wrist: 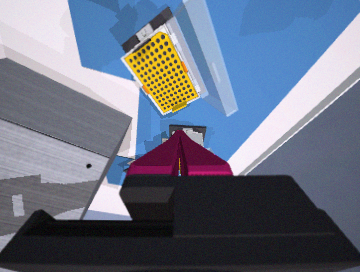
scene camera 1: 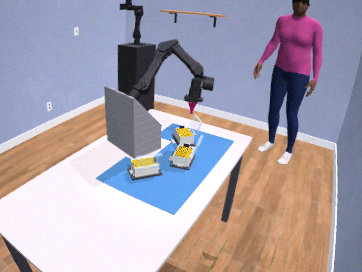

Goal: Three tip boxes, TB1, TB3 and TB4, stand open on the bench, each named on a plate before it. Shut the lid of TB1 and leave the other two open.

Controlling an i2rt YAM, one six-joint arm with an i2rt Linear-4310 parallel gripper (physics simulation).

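Where they show: gripper, fingertip midpoint: (wrist: pixel 179 135) (scene camera 1: pixel 191 113); arm's base at its link origin: (scene camera 1: pixel 129 102).
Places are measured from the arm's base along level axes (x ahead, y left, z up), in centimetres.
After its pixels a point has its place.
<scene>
My gripper (scene camera 1: pixel 192 113) @[x 25.8, y 24.8, z -6.9 cm] (wrist: pixel 179 135) @[x 25.8, y 24.8, z -6.9 cm] is shut and empty, its magenta fingertips above the far box in the scene view. The far tip box (scene camera 1: pixel 184 134) @[x 23.9, y 22.1, z -20.1 cm] (wrist: pixel 162 74) @[x 21.6, y 24.9, z -20.2 cm] has a yellow rack, and its clear lid (scene camera 1: pixel 196 123) @[x 26.1, y 30.7, z -15.1 cm] (wrist: pixel 210 62) @[x 25.8, y 31.1, z -10.9 cm] stands raised along one side. The middle tip box (scene camera 1: pixel 182 156) @[x 38.2, y 0.8, z -19.6 cm] has a clear lid raised at its right. The nearest tip box (scene camera 1: pixel 145 167) @[x 32.0, y -20.3, z -18.7 cm] has a clear lid raised at its right end. In the wrist view another box's dark base (wrist: pixel 187 128) @[x 32.3, y 12.9, z -24.6 cm] is mostly hidden behind the fingers. The nameplates are too small to read, so I cannot tell which box is TB1.
A tall grey angled block (scene camera 1: pixel 125 122) @[x 7.6, y -9.9, z -6.7 cm] (wrist: pixel 50 100) @[x 2.0, y 10.3, z -19.9 cm] stands left of the boxes. The boxes stand on a blue mat (scene camera 1: pixel 170 197) @[x 49.5, y -22.8, z -25.9 cm] (wrist: pixel 270 50) @[x 38.1, y 35.5, z -25.9 cm] on the white table (scene camera 1: pixel 65 220) @[x 27.0, y -65.3, z -26.2 cm]. A person (scene camera 1: pixel 299 55) stands beyond the table, and another arm stands on a black pedestal (scene camera 1: pixel 131 65).
</scene>
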